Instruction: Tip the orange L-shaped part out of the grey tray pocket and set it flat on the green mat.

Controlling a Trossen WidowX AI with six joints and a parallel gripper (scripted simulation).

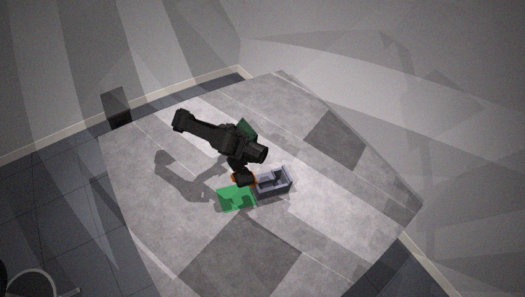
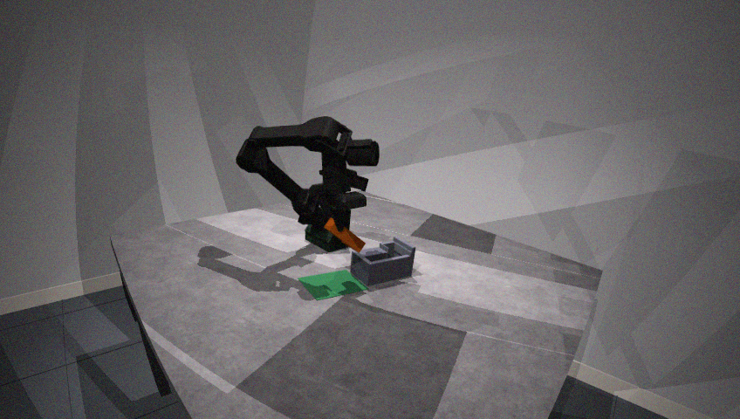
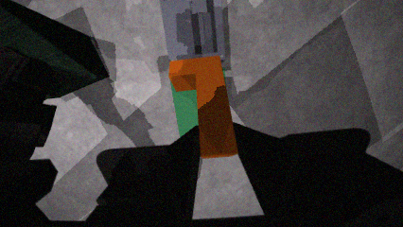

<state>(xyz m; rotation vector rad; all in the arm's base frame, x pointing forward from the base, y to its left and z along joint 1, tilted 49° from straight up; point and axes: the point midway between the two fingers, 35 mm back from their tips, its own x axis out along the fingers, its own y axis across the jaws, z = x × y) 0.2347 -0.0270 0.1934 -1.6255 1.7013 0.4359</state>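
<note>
Now: the orange L-shaped part 4 cm to the left of my gripper tip and 3 cm below it. Also, from my gripper tip: green mat: 17 cm below.
</note>
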